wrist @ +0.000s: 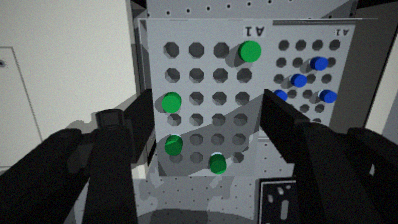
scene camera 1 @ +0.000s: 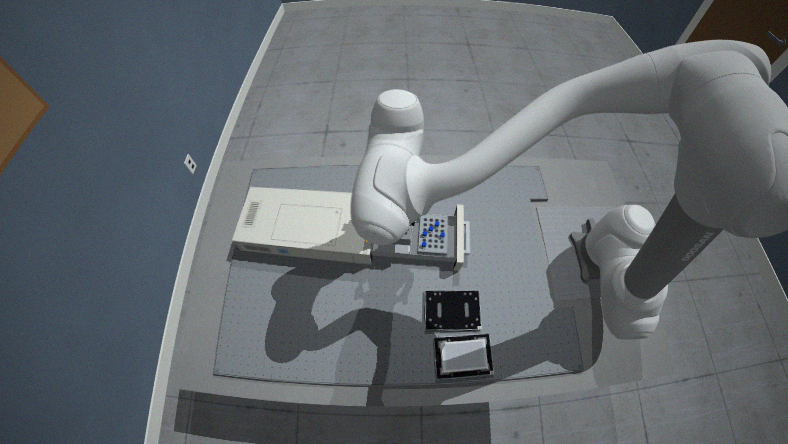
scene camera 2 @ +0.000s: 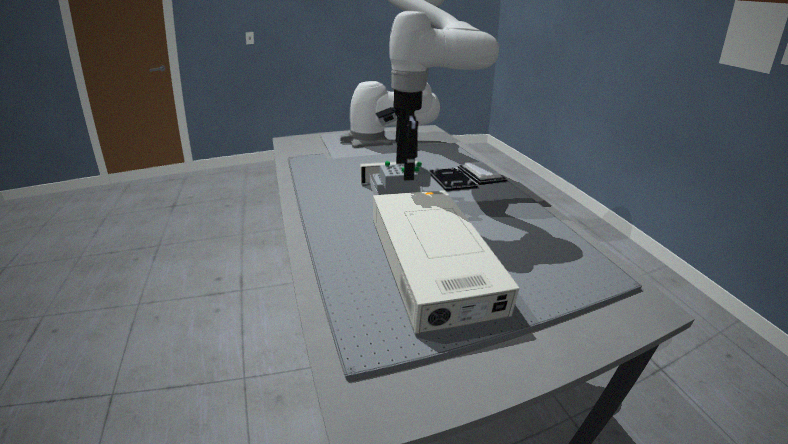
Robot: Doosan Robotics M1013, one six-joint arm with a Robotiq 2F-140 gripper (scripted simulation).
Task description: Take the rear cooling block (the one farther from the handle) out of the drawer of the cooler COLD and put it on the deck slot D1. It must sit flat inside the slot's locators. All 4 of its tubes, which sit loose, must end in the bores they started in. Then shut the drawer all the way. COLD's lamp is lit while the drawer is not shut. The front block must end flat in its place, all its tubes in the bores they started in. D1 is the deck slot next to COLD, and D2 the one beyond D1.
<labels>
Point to a deck slot D1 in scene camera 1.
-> At 453, 318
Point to a cooling block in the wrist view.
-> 305, 37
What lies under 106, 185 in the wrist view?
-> My gripper.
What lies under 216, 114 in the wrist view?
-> A cooling block.
</labels>
